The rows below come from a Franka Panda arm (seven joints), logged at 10 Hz.
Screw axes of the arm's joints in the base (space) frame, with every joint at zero. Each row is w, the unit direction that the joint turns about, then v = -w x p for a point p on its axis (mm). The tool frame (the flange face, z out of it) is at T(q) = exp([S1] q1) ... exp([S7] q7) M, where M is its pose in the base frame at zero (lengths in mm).
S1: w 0 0 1 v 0.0 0.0 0.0
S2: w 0 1 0 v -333.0 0.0 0.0
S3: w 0 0 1 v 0.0 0.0 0.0
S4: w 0 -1 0 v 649.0 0.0 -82.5
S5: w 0 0 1 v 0.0 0.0 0.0
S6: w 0 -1 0 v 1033.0 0.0 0.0
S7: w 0 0 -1 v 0.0 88.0 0.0
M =
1 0 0 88.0
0 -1 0 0.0
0 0 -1 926.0
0 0 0 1
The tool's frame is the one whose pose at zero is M.
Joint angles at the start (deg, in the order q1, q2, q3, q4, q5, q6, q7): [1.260 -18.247 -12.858 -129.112 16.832 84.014 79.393]
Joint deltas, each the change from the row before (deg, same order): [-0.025 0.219 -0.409 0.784 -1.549 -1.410 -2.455]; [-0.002 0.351 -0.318 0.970 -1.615 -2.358 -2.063]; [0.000 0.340 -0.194 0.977 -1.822 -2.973 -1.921]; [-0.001 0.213 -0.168 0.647 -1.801 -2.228 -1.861]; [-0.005 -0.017 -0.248 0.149 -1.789 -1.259 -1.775]
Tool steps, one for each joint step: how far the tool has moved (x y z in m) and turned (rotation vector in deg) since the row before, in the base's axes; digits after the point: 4 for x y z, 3 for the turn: [-0.0014 -0.0057 0.0024 -0.133 -0.048 2.576]; [-0.0027 -0.0046 0.0026 -0.112 1.004 2.605]; [-0.0042 -0.0039 0.0026 -0.186 1.720 2.752]; [-0.0038 -0.0040 0.0016 -0.284 1.322 2.439]; [-0.0038 -0.0049 0.0000 -0.397 0.764 2.024]
